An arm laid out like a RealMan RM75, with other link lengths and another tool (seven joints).
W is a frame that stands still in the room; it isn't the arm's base.
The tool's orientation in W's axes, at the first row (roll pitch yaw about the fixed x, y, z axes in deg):
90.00 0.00 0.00
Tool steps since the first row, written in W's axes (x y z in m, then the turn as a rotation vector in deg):
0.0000 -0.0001 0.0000 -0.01 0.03 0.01
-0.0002 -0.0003 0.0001 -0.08 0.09 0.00
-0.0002 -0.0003 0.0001 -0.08 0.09 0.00
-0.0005 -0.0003 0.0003 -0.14 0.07 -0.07
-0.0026 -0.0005 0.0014 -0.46 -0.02 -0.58
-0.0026 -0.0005 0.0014 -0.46 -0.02 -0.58
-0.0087 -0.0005 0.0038 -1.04 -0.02 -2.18
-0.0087 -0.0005 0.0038 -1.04 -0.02 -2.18
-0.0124 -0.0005 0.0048 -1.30 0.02 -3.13
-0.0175 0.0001 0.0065 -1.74 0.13 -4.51
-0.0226 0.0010 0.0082 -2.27 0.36 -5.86
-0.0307 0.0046 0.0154 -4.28 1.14 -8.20
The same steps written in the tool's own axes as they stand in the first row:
0.0000 0.0000 0.0001 -0.01 0.01 -0.03
-0.0002 0.0001 0.0003 -0.08 0.00 -0.09
-0.0002 0.0001 0.0003 -0.08 0.00 -0.09
-0.0005 0.0003 0.0003 -0.14 -0.07 -0.07
-0.0026 0.0014 0.0005 -0.46 -0.58 0.02
-0.0026 0.0014 0.0005 -0.46 -0.58 0.02
-0.0087 0.0038 0.0005 -1.04 -2.18 0.02
-0.0087 0.0038 0.0005 -1.04 -2.18 0.02
-0.0124 0.0048 0.0005 -1.30 -3.13 -0.02
-0.0175 0.0065 -0.0001 -1.74 -4.51 -0.13
-0.0226 0.0082 -0.0010 -2.27 -5.86 -0.36
-0.0307 0.0154 -0.0046 -4.28 -8.20 -1.14

